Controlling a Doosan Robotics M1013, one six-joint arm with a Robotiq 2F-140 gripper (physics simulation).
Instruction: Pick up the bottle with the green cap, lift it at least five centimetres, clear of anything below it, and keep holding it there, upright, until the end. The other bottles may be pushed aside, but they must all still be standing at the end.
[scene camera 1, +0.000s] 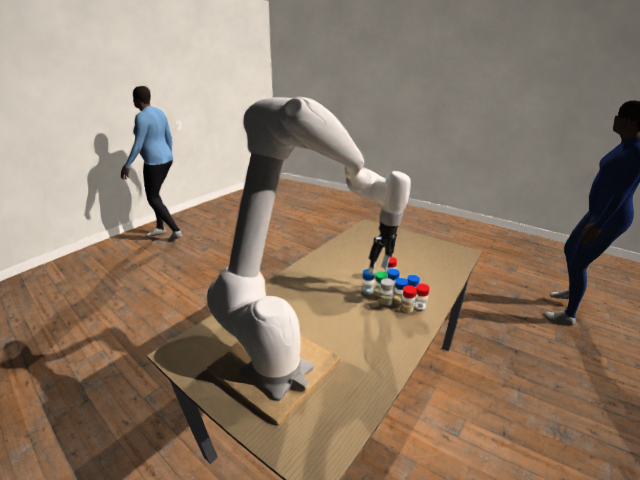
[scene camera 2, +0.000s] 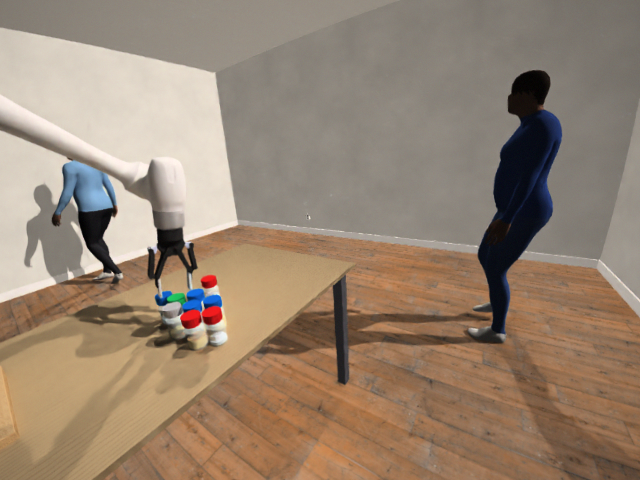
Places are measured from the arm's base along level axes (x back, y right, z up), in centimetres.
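Pixels of known places: gripper, fingertip midpoint: (scene camera 1: 377, 270) (scene camera 2: 175, 292); arm's base at its link origin: (scene camera 1: 277, 370).
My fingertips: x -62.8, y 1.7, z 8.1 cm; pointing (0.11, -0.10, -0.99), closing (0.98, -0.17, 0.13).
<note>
For each thing: its middle in the pictures, then the offset to it from my fingertips. Level surfaces: height alone.
- green-capped bottle at the middle of its body: (scene camera 2: 179, 310) (scene camera 1: 380, 284) dz -5.4, dx +1.5, dy +3.0 cm
- blue-capped bottle at the middle of its body: (scene camera 2: 167, 308) (scene camera 1: 368, 282) dz -5.4, dx +3.1, dy -2.7 cm
- grey-capped bottle at the middle of its body: (scene camera 2: 176, 320) (scene camera 1: 386, 292) dz -5.4, dx +5.2, dy +7.7 cm
- red-capped bottle at the middle of its body: (scene camera 2: 211, 290) (scene camera 1: 390, 269) dz -5.4, dx -12.5, dy +0.5 cm
- table at its surface level: dz -10.7 cm
The green-capped bottle (scene camera 1: 381, 276) (scene camera 2: 176, 298) stands upright on the table in a tight cluster, partly hidden by its neighbours. My gripper (scene camera 1: 378, 269) (scene camera 2: 174, 292) is open and empty, pointing down, with its fingertips at about cap height at the back of the cluster. In scene camera 2 the green cap shows below and between the fingertips; how deep they reach is hard to tell. A blue-capped bottle (scene camera 1: 367, 283) (scene camera 2: 163, 298) stands left of the green one, close to one fingertip. A grey-capped bottle (scene camera 1: 386, 291) (scene camera 2: 172, 312) stands in front of it.
Other blue-capped bottles (scene camera 1: 413, 281) (scene camera 2: 212, 302) and red-capped bottles (scene camera 1: 422, 296) (scene camera 2: 212, 316) stand upright at the right and front. Another red-capped bottle (scene camera 1: 392, 263) (scene camera 2: 208, 282) stands behind. The table (scene camera 1: 330, 439) (scene camera 2: 124, 413) carries them. Two people (scene camera 1: 153, 136) (scene camera 2: 527, 165) are on the floor beyond.
</note>
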